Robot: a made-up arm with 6 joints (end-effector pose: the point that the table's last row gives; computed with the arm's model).
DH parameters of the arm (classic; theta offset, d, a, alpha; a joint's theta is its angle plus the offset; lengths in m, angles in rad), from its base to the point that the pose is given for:
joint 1: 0 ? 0.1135 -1.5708
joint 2: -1.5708 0 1.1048 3.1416
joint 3: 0 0 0.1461 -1.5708
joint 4: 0 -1.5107 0 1.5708
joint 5: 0 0 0 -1.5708
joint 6: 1.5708 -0.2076 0 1.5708
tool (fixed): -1.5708 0 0 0
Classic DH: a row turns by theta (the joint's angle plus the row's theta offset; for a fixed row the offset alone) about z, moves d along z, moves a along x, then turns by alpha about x.
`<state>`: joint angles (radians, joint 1 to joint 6).
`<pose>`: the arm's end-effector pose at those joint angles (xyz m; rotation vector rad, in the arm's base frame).
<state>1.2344 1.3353 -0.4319 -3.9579 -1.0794 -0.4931</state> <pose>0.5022 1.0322 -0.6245 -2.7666 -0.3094 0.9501</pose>
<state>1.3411 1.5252 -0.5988 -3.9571 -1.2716 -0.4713</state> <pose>0.2844 0.5818 -0.6869 2.8456 0.4343 -0.9339</pose>
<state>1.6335 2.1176 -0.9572 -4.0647 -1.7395 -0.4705</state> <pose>0.1878 -0.3863 -0.1935 2.0437 0.6612 -0.5108</pose>
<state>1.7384 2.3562 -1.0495 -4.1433 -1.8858 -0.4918</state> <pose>0.2586 -0.5317 0.1010 1.7513 0.7315 -0.3468</pose>
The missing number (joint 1, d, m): 0.7484
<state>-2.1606 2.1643 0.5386 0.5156 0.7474 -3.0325</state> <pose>-0.6133 -1.0414 -1.5447 -1.7056 1.7253 0.8394</pose>
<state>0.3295 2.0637 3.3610 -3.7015 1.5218 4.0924</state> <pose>1.4083 0.5980 1.6820 -0.8282 -0.2008 0.9199</pose>
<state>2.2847 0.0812 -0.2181 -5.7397 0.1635 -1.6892</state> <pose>-1.2534 1.4200 1.5110 0.3753 1.3783 1.9520</pose>
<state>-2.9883 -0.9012 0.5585 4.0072 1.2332 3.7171</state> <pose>0.5669 0.2385 3.0060 0.0228 -0.8932 2.2427</pose>
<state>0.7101 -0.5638 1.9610 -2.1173 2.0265 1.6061</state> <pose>-1.1574 -1.2050 2.4630 2.2926 -0.2643 0.0576</pose>
